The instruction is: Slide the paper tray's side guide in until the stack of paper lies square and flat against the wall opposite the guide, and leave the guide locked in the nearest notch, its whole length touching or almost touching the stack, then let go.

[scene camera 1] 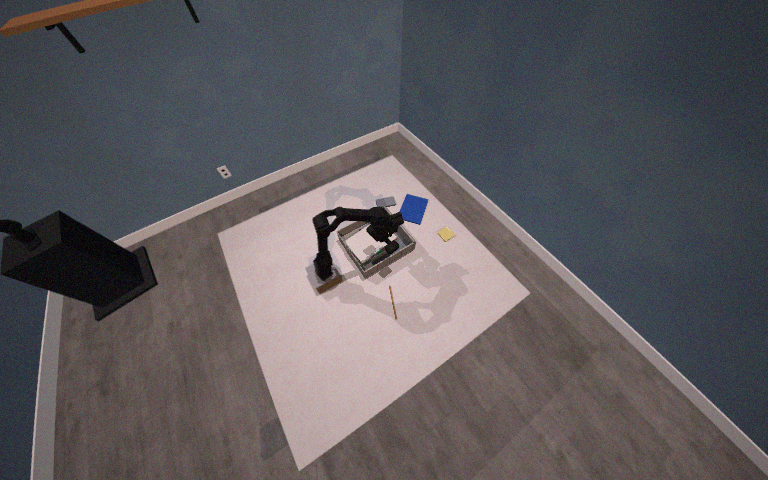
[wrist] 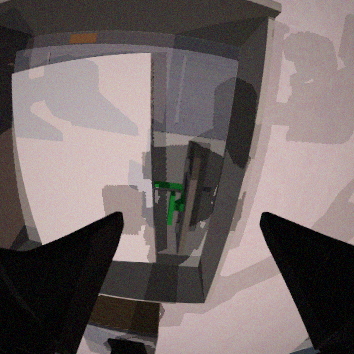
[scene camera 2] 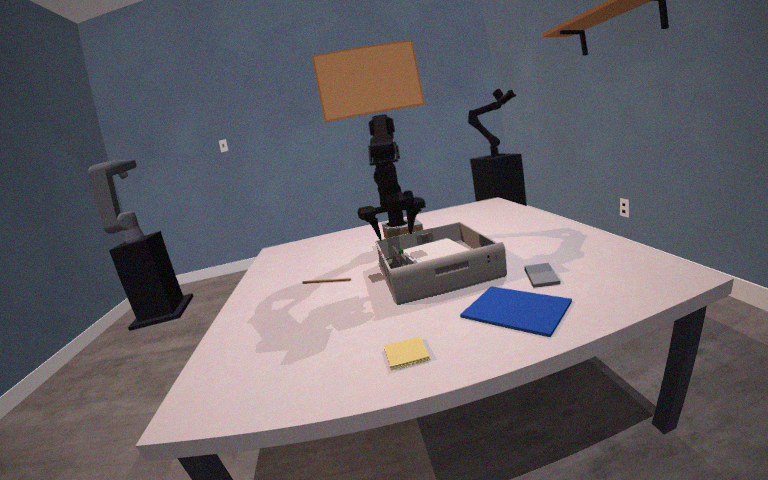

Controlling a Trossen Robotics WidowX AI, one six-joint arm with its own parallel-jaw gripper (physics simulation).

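Places are measured from the arm's base along level axes (x ahead, y left, z up), in millimetres.
Pixels of known places: gripper, fingertip midpoint: [scene camera 1: 383, 246] [wrist: 192, 219] [scene camera 2: 395, 237]; arm's base, origin of the base link: [scene camera 1: 324, 273] [wrist: 127, 347] [scene camera 2: 396, 224].
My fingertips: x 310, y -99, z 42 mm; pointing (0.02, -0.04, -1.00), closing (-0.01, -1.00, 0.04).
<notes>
For each thing: its middle in the pictures, then the offset to it from my fingertips.
- grey tray, body centre: [wrist: 91, 158] [scene camera 2: 434, 255] [scene camera 1: 375, 239] dx +26, dy +99, dz -77 mm
- White paper, body centre: [wrist: 81, 171] [scene camera 2: 439, 257] [scene camera 1: 370, 240] dx +7, dy +123, dz -95 mm
- dark side guide, body centre: [wrist: 176, 195] [scene camera 2: 401, 260] [scene camera 1: 380, 255] dx -18, dy +7, dz -81 mm
- blue folder, body centre: [scene camera 2: 516, 308] [scene camera 1: 413, 208] dx +372, dy +141, dz -121 mm
- yellow pad, body centre: [scene camera 2: 406, 352] [scene camera 1: 446, 234] dx +381, dy -127, dz -119 mm
- grey flat block, body centre: [scene camera 2: 541, 274] [scene camera 1: 385, 202] dx +276, dy +295, dz -120 mm
- pencil-like stick, body centre: [scene camera 2: 325, 281] [scene camera 1: 392, 301] dx -131, dy -221, dz -121 mm
The grey tray [scene camera 1: 396, 260] [scene camera 2: 407, 289] [wrist: 262, 95] stands on the table. White paper [scene camera 2: 438, 247] [wrist: 85, 170] lies in it; a narrow strip shows along part of its left edge in the wrist view, and exact contact with that wall is unclear. The dark side guide [wrist: 191, 200], with green parts [wrist: 171, 207] [scene camera 2: 400, 250], stands right of the paper, and a strip of tray floor shows between them. Its notch engagement is not visible. My gripper [scene camera 2: 395, 235] [wrist: 192, 219] is open and empty, above the guide's end of the tray, with the fingertips on either side of the guide in the wrist view.
A blue folder [scene camera 1: 414, 208] [scene camera 2: 516, 310], a yellow pad [scene camera 1: 446, 233] [scene camera 2: 407, 352] and a grey flat block [scene camera 1: 385, 201] [scene camera 2: 542, 274] lie around the tray. A pencil-like stick [scene camera 1: 392, 302] [scene camera 2: 326, 280] lies off the guide's side. The tray walls rise around the guide.
</notes>
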